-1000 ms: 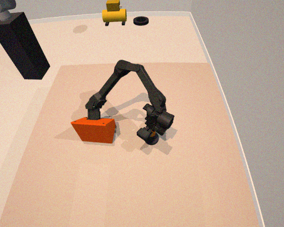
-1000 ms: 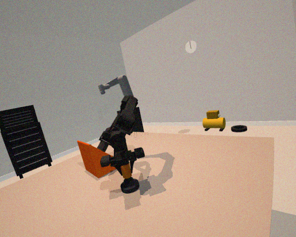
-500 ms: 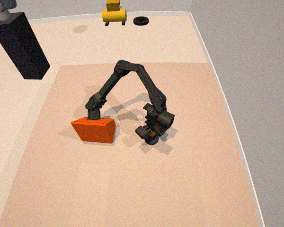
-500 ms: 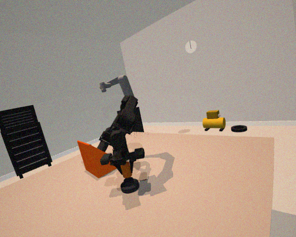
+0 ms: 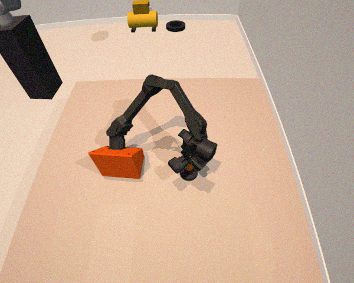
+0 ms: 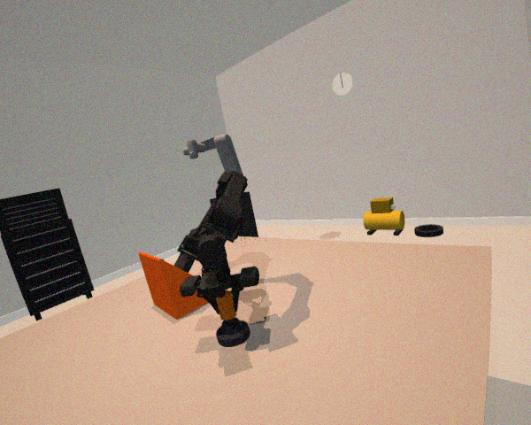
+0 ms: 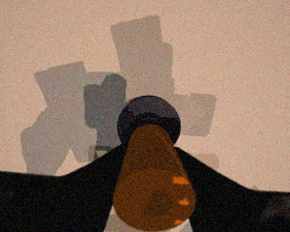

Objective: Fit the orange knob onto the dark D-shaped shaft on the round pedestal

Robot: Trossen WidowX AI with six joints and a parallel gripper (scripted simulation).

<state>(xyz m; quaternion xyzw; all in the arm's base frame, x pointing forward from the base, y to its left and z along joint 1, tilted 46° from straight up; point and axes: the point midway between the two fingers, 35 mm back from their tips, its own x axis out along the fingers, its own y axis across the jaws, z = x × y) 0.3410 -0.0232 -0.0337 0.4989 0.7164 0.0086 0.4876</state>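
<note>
The orange knob lies 20 mm above my gripper tip. Round my gripper tip: dark round pedestal: 40 mm below.
</note>
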